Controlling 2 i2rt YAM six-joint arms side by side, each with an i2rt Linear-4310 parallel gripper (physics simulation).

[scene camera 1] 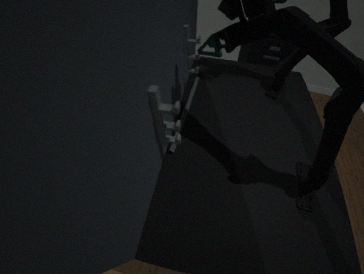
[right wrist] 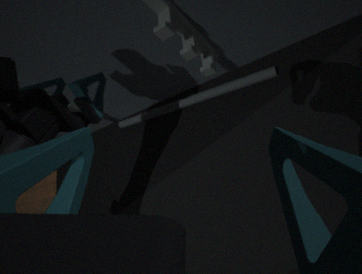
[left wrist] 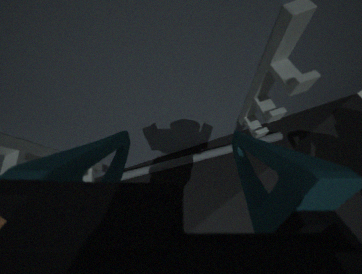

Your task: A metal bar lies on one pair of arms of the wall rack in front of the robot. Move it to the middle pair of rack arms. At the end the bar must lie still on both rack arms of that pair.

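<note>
A grey bar [scene camera 1: 191, 95] [left wrist: 214, 152] [right wrist: 230, 86] lies low along the wall. In the right wrist view it shows apart from the arm tips above it; whether it touches any arm is hard to tell. The pale rack [scene camera 1: 156, 105] [left wrist: 260, 80] [right wrist: 186, 26] has two posts with three arms each. The middle arms [scene camera 1: 172, 125] [left wrist: 267, 104] [right wrist: 187, 47] carry nothing. My left gripper [scene camera 1: 201, 51] [left wrist: 180, 136] is open and empty near the far post, above the bar. My right gripper [right wrist: 181, 137] is open and empty, back from the bar; its fingertips are unclear in the scene view.
The dark wall [scene camera 1: 90, 125] [left wrist: 125, 60] stands behind the rack. The dark table [scene camera 1: 215, 240] [right wrist: 225, 200] runs along its foot. Arm shadows fall across the wall, table and bar. The left arm reaches over the table, and the right arm is partly cut off at the top of the scene view.
</note>
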